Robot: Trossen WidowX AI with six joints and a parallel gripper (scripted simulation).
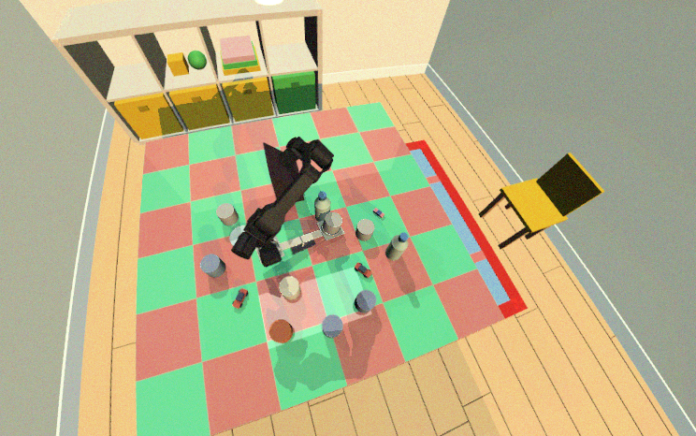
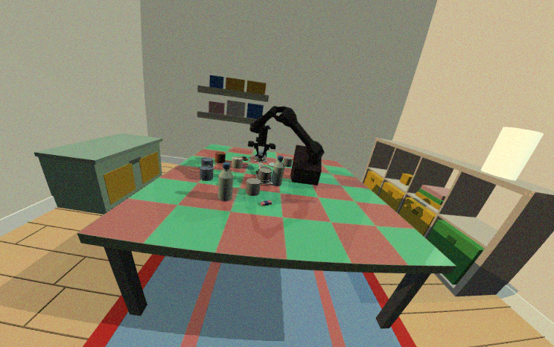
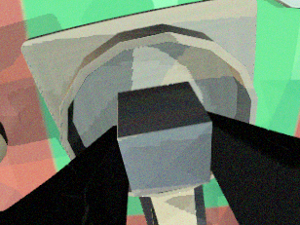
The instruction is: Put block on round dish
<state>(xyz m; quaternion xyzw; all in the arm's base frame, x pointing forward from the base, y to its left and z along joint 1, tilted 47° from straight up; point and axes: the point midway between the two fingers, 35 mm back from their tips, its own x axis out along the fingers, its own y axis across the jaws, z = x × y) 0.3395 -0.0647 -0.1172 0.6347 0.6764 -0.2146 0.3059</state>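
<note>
My gripper tip is 110 mm past the round pale dish, 100 mm to the left of it and 80 mm above it. From my gripper tip the other things lie so: balance beam (120 mm to the left, 40 mm below, 20 mm behind); then cream cylinder (130 mm ahead, 40 mm to the left, 40 mm below); then small balance (120 mm to the left, 60 mm below, 20 mm behind).
</note>
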